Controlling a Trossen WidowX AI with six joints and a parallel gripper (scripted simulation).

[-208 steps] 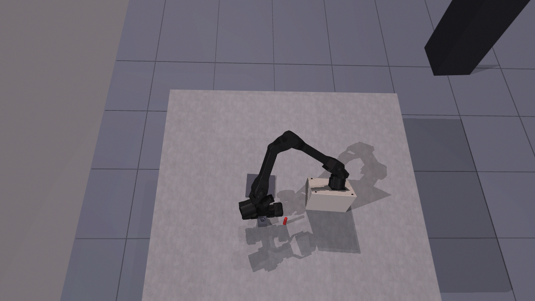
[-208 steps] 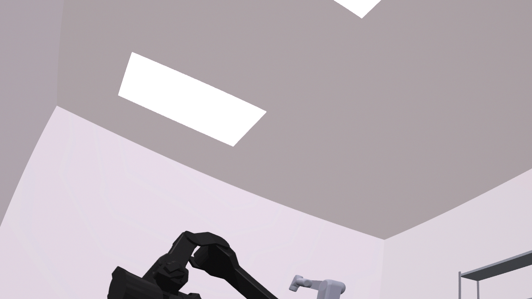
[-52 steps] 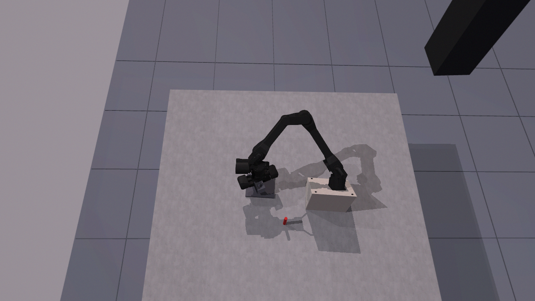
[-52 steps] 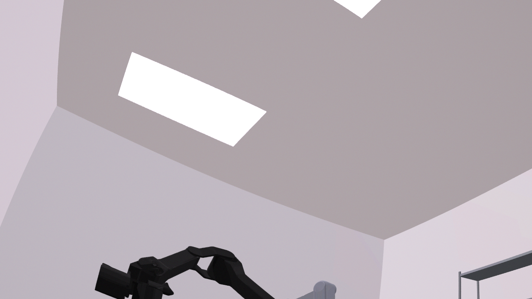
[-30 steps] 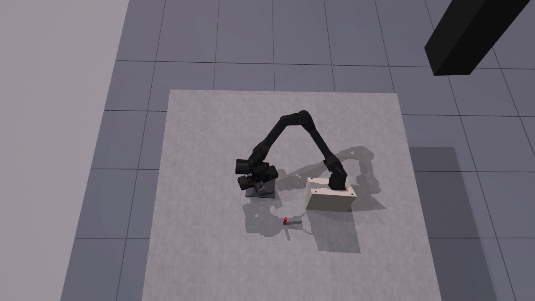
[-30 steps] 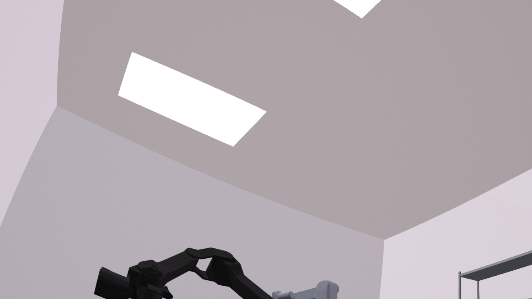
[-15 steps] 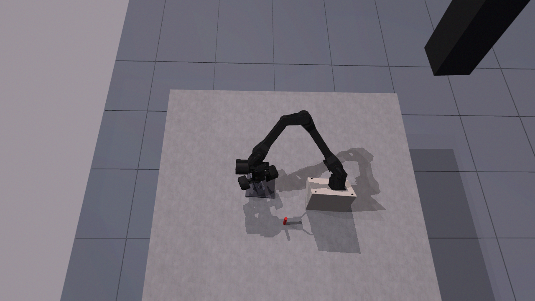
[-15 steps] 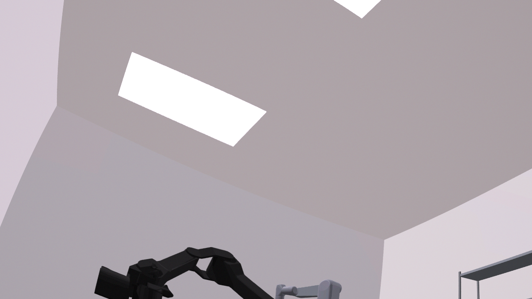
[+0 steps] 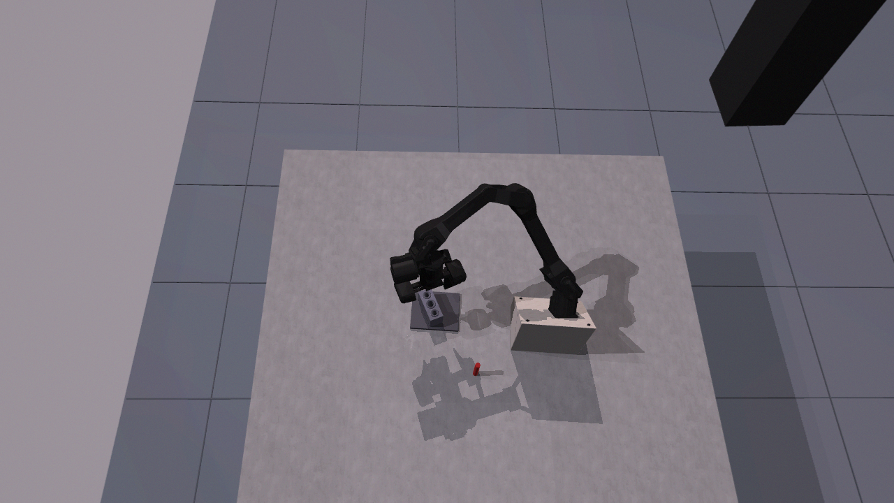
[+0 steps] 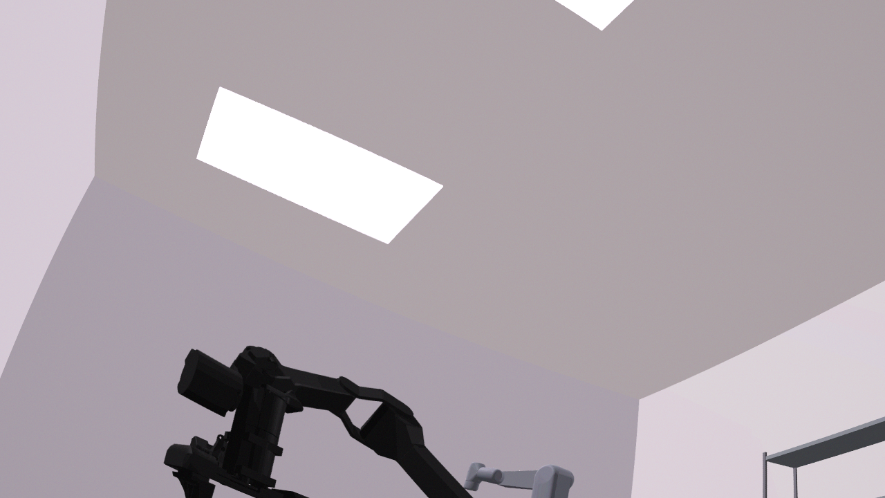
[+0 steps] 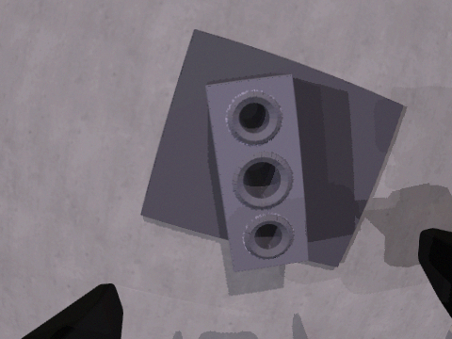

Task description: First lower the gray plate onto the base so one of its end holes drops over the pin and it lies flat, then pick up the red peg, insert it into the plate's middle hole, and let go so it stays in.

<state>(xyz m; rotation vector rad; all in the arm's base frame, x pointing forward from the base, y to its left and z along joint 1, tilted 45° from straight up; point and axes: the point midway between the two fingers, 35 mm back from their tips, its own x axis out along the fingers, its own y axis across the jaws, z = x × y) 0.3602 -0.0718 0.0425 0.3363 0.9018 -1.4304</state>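
Now: the red peg 12 cm behind my gripper tip, 19 cm to the left of it and 10 cm below it. Round my gripper tip: gray plate: 1 cm behind, 9 cm below.
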